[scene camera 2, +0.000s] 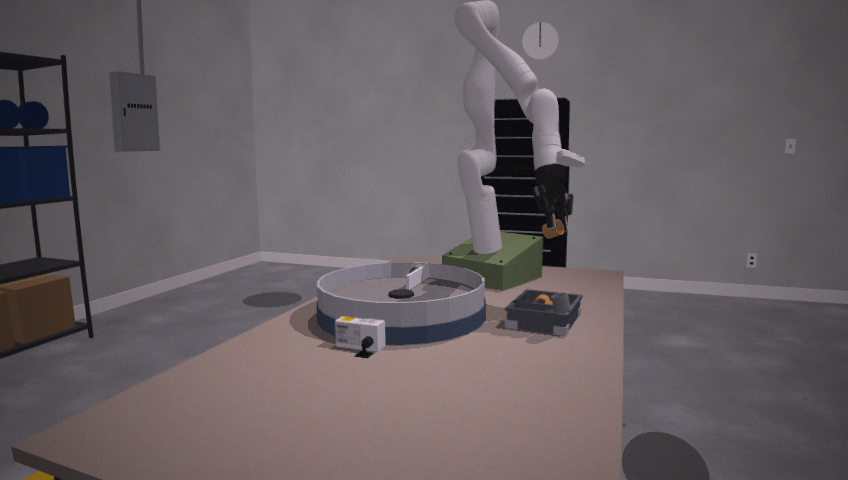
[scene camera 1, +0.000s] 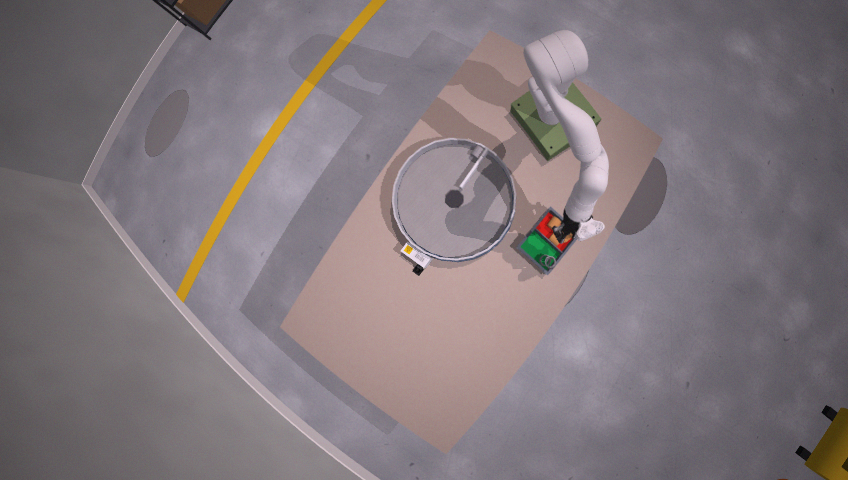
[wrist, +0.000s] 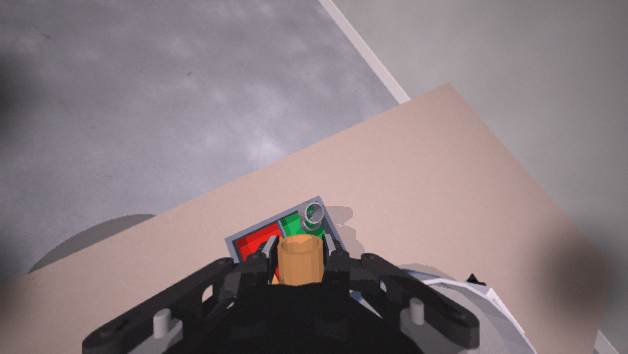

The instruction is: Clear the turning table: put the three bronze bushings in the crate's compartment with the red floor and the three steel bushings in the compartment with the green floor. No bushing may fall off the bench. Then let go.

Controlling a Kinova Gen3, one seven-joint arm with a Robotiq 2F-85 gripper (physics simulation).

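Where they show: gripper, between the fingertips: (scene camera 2: 558,231) (scene camera 1: 565,238) (wrist: 300,245); arm's base, origin of its link: (scene camera 2: 487,248) (scene camera 1: 550,112).
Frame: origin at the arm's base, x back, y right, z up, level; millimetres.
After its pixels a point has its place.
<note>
My gripper (scene camera 1: 559,231) @[x -407, y -211, z 124 mm] (scene camera 2: 556,226) @[x -407, y -211, z 124 mm] (wrist: 300,245) @[x -407, y -211, z 124 mm] is shut on a bronze bushing (scene camera 2: 552,229) (wrist: 300,261) @[x -396, y -206, z 149 mm], held well above the crate (scene camera 1: 533,259) @[x -495, y -165, z -51 mm] (scene camera 2: 532,319) @[x -496, y -158, z -72 mm] (wrist: 272,218) @[x -418, y -257, z -51 mm], over its red-floored side in scene camera 1. Another bronze bushing (scene camera 1: 553,221) @[x -344, y -171, z -58 mm] (scene camera 2: 542,299) @[x -366, y -179, z -59 mm] lies in the red compartment; the gripper hides much of that compartment. Steel bushings (scene camera 1: 549,261) @[x -474, y -221, z -65 mm] (scene camera 2: 561,302) (wrist: 313,213) @[x -492, y -214, z -71 mm] are in the green compartment, one leaning high and another partly hidden below it. On the turning table (scene camera 1: 395,208) @[x -559, y 336, z -18 mm] (scene camera 2: 404,315) @[x -638, y 112, z -34 mm], a grey piece (scene camera 1: 477,152) @[x -258, y 171, z -10 mm], apparently a steel bushing, is beside the bar near the rim.
The bar (scene camera 1: 471,171) @[x -330, y 159, z -6 mm] (scene camera 2: 414,277) @[x -354, y 158, z -20 mm] reaches from the turning table's hub (scene camera 1: 454,198) @[x -435, y 173, z -39 mm] (scene camera 2: 401,293) @[x -447, y 170, z -39 mm] towards its rim. A white control box (scene camera 1: 414,254) @[x -669, y 207, z -42 mm] (scene camera 2: 360,334) @[x -689, y 196, z -66 mm] stands at the table's side. The green arm base (scene camera 1: 550,139) @[x -91, y -38, z -15 mm] (scene camera 2: 505,270) @[x -132, y -68, z -41 mm] is behind the crate. The bench edge runs close beside the crate.
</note>
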